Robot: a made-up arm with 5 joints.
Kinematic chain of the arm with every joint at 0, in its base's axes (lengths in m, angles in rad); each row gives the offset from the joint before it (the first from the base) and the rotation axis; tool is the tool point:
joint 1: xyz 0 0 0.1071 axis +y
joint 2: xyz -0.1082 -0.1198 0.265 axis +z
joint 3: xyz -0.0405 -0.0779 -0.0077 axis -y
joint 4: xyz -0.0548 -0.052 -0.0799 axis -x
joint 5: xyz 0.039 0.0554 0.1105 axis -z
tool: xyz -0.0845 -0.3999 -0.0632
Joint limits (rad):
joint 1: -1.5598..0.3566
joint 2: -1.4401..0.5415
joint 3: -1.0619..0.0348
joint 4: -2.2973..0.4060
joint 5: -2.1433..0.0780
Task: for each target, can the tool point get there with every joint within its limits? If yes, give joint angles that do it. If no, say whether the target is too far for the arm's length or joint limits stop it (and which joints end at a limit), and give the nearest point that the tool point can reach.
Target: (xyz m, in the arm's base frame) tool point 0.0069 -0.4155 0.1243
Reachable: yes | joints -0.8133 -0.5672 -0.5883 -1.6805 -1.7568
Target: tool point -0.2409 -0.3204 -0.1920
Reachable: yes | joints -0.5658 -0.2228 -0.4001 -1.3538 -0.2392
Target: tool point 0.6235 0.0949 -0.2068
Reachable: no: joint limits stop it (at a limit: joint 1, joint 2, joint 3) | nearest point 0.1672 0.0012 -0.1670 | short by 0.468 m
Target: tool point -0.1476 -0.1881 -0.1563
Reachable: yes | joints -0.4562 -0.9959 -0.2441 -1.6383 -0.5585
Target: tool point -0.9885 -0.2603 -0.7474
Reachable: no: too far | nearest point -0.5228 -0.1873 -0.3449 | short by 0.620 m
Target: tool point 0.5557 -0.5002 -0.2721
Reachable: no: joint limits stop it (at a limit: joint 1, joint 3) | nearest point 0.1466 -0.3548 -0.1663 | short by 0.447 m
